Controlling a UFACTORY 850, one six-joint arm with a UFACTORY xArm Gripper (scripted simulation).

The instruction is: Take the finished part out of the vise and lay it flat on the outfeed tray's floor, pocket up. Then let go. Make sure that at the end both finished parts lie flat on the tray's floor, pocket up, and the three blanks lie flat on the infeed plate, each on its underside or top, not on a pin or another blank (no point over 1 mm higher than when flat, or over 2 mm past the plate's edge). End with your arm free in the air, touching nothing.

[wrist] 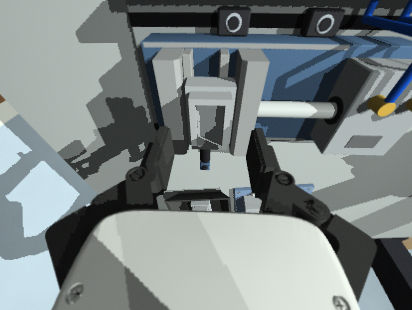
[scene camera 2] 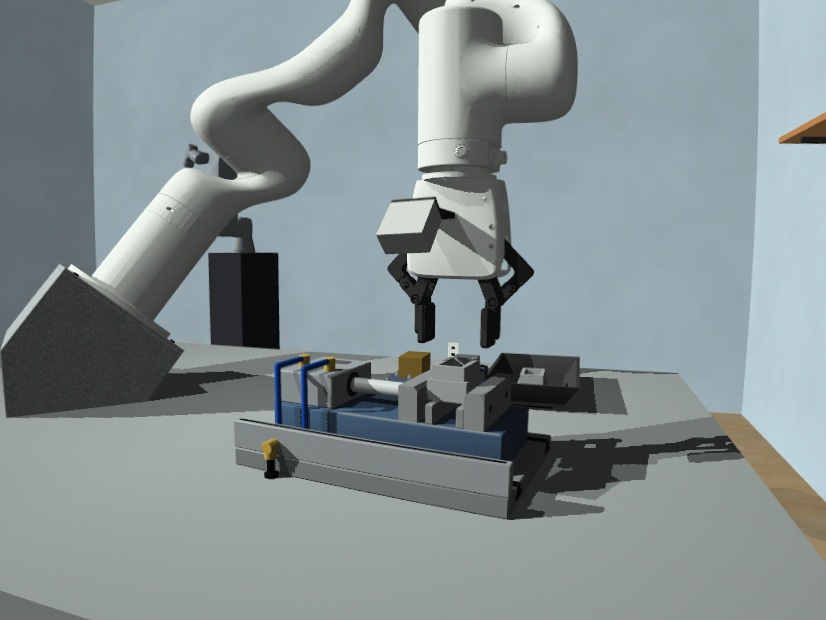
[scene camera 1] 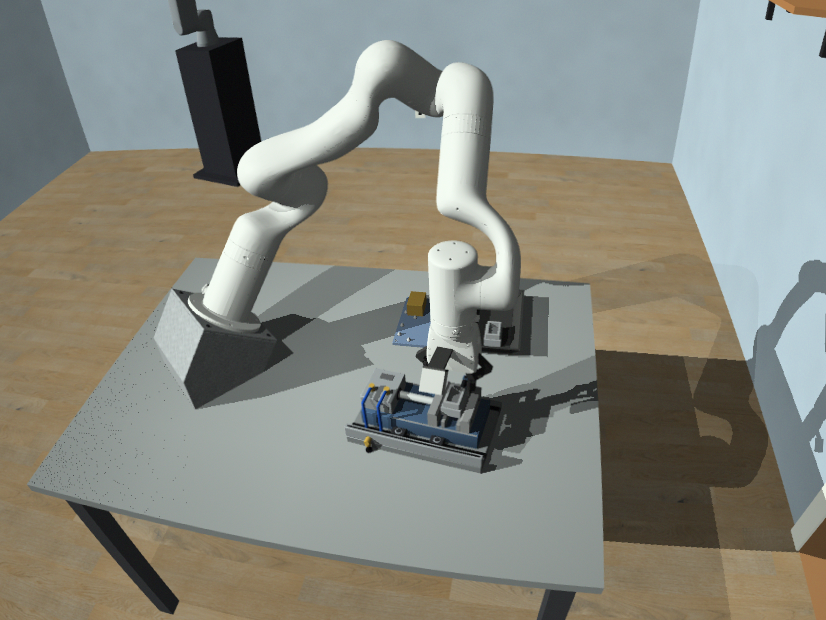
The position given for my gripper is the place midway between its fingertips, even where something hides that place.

I see my gripper (scene camera 2: pixel 456 343) and a brass block (scene camera 2: pixel 415 363).
